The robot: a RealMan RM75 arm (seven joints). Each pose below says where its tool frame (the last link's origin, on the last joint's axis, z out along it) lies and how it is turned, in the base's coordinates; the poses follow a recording.
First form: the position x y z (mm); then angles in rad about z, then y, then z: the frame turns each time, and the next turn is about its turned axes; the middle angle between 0 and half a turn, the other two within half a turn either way.
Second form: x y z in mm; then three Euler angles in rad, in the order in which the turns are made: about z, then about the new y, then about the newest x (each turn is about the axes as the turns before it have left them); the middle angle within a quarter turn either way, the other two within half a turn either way. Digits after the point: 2 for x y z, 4 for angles.
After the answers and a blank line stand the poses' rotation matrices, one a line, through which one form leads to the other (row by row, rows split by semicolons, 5 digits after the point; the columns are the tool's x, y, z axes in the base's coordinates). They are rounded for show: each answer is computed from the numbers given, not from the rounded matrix.
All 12 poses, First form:
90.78 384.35 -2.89 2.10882 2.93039 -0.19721
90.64 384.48 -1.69 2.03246 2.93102 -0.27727
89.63 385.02 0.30 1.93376 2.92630 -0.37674
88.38 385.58 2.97 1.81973 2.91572 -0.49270
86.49 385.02 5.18 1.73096 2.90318 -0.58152
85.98 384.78 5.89 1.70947 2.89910 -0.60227
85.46 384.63 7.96 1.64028 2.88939 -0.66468
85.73 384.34 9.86 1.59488 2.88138 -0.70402
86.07 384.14 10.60 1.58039 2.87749 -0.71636
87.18 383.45 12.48 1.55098 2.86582 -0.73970
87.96 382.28 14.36 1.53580 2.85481 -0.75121
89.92 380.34 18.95 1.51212 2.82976 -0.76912
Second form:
90.78 384.35 -2.89 -0.8312 0.2070 -3.0996
90.64 384.48 -1.69 -0.8259 0.2024 -3.0832
89.63 385.02 0.30 -0.8230 0.2000 -3.0613
88.38 385.58 2.97 -0.8184 0.1986 -3.0333
86.49 385.02 5.18 -0.8159 0.1986 -3.0089
85.98 384.78 5.89 -0.8159 0.1992 -3.0024
85.46 384.63 7.96 -0.8210 0.1977 -2.9840
85.73 384.34 9.86 -0.8258 0.1974 -2.9709
86.07 384.14 10.60 -0.8273 0.1982 -2.9659
87.18 383.45 12.48 -0.8317 0.2025 -2.9531
87.96 382.28 14.36 -0.8338 0.2082 -2.9430
89.92 380.34 18.95 -0.8356 0.2223 -2.9210

0.65959 -0.74391 -0.10743; -0.72296 -0.66702 0.18002; -0.20557 -0.04107 -0.97778
0.66404 -0.74188 -0.09311; -0.72017 -0.66809 0.18714; -0.20104 -0.05722 -0.97791
0.66645 -0.74168 -0.07585; -0.71860 -0.66613 0.19971; -0.19865 -0.07859 -0.97691
0.66998 -0.74033 -0.05518; -0.71568 -0.66385 0.21705; -0.19732 -0.10593 -0.97460
0.67176 -0.73981 -0.03766; -0.71400 -0.66019 0.23314; -0.19734 -0.12972 -0.97171
0.67165 -0.74012 -0.03319; -0.71395 -0.65857 0.23782; -0.19787 -0.13603 -0.97074
0.66824 -0.74375 -0.01732; -0.71755 -0.65050 0.24894; -0.19641 -0.15392 -0.96837
0.66484 -0.74696 -0.00620; -0.72078 -0.64367 0.25721; -0.19612 -0.16654 -0.96634
0.66360 -0.74809 -0.00250; -0.72172 -0.64108 0.26103; -0.19688 -0.17141 -0.96533
0.65985 -0.75138 0.00540; -0.72398 -0.63383 0.27224; -0.20113 -0.18354 -0.96222
0.65758 -0.75332 0.00990; -0.72447 -0.62868 0.28269; -0.20674 -0.19306 -0.95916
0.65420 -0.75611 0.01799; -0.72348 -0.61869 0.30628; -0.22045 -0.21338 -0.95177

